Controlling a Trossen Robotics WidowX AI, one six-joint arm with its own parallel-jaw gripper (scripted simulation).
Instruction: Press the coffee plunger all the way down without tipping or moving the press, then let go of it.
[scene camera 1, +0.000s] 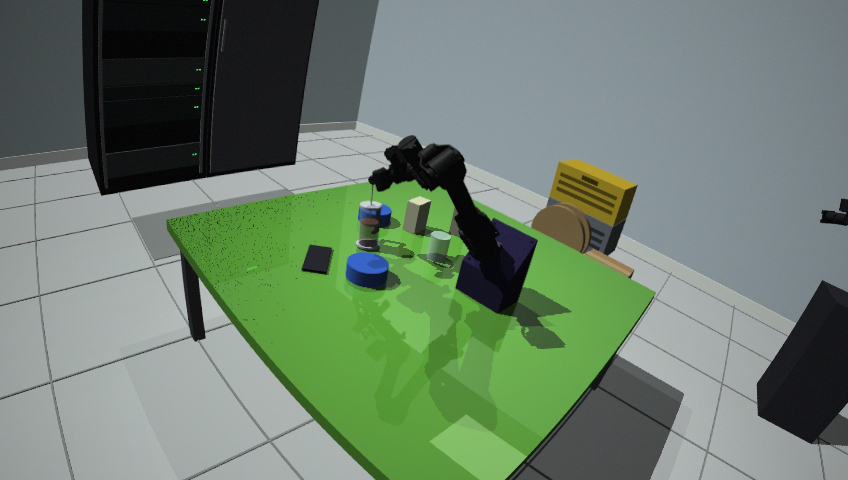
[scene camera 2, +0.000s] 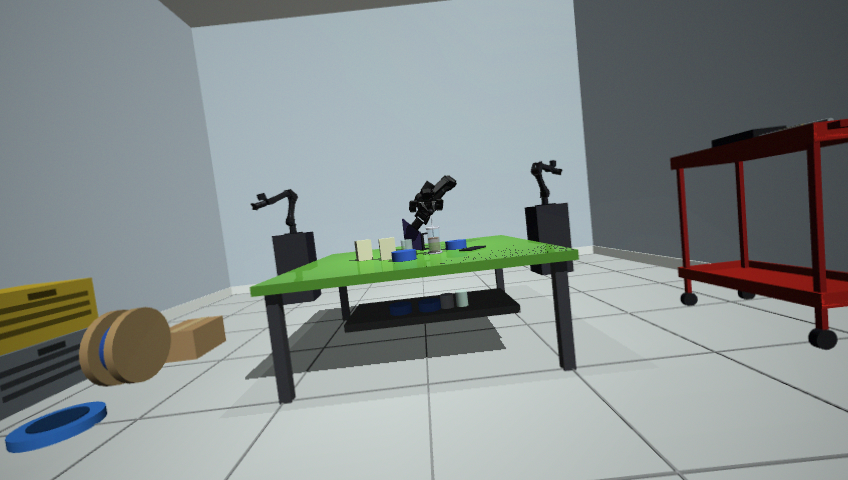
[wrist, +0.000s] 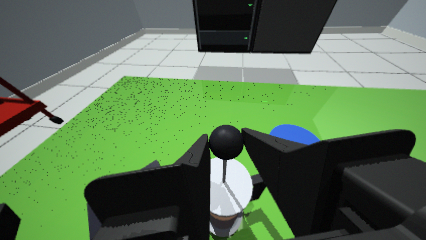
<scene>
In view: my gripper (scene camera 1: 371, 179), a coffee press (scene camera 1: 369, 222) and a blue round tin (scene camera 1: 364, 269).
The coffee press is seen too in the wrist view (wrist: 231, 189). My gripper is seen too in the wrist view (wrist: 224, 135).
</scene>
